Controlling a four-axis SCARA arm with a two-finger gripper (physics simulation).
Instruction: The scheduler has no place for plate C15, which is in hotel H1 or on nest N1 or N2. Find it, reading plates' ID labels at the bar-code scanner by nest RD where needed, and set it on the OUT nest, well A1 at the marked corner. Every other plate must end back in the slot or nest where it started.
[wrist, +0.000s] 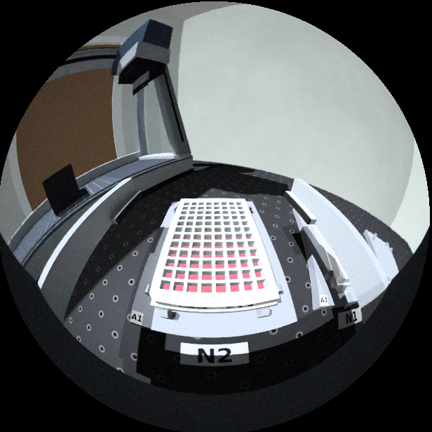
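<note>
A white plate (215, 245) with a grid of square wells, red showing in the nearer ones, sits on the pale N2 nest (225, 328). The ID label on its near edge is too foreshortened to read surely. The N2 sign (214, 354) is in front, and an A1 tag (136, 317) marks the nest's near left corner. My gripper (213, 181) is open, its two fingers wide apart on either side of the plate, not touching it. The N1 nest (320, 289) is at the right, largely hidden by the right finger. The hotel and scanner cannot be made out surely.
A blue and grey box-shaped head (146, 47) stands on a tall column (172, 112) at the back left. A small black upright panel (61, 190) stands at the left. Pale fixture parts (382, 252) show beyond the right finger. The N1 sign (351, 318) is at the lower right.
</note>
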